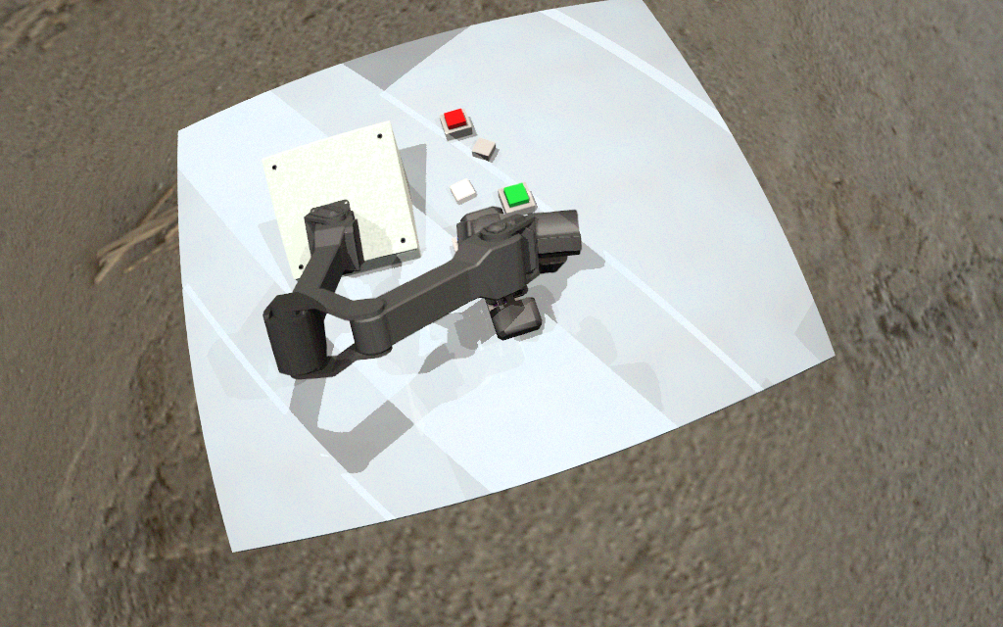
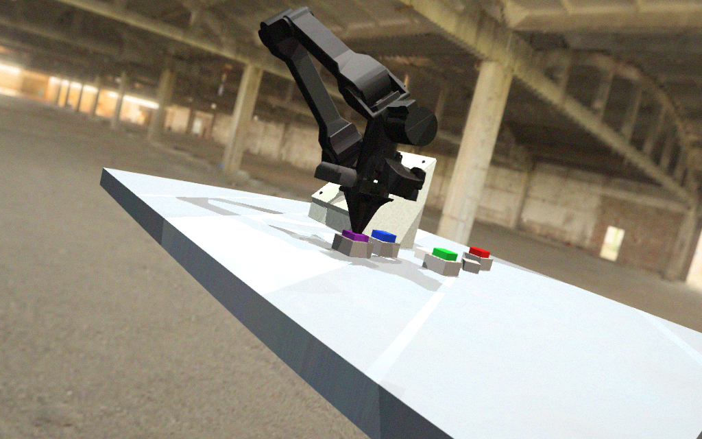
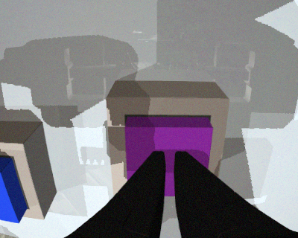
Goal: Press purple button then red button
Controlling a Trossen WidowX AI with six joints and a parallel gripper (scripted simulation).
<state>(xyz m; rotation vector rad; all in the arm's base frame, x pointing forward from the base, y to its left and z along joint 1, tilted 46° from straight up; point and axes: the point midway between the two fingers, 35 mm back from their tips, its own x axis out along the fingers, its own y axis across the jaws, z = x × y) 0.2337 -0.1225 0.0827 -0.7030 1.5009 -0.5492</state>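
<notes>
My gripper tip is 10 mm above the purple button. From my gripper tip the other things lie so: green button 160 mm to the left, 60 mm ahead; white block 200 mm to the left, 30 mm below, 30 mm behind; blue button 90 mm to the left, 30 mm behind.
</notes>
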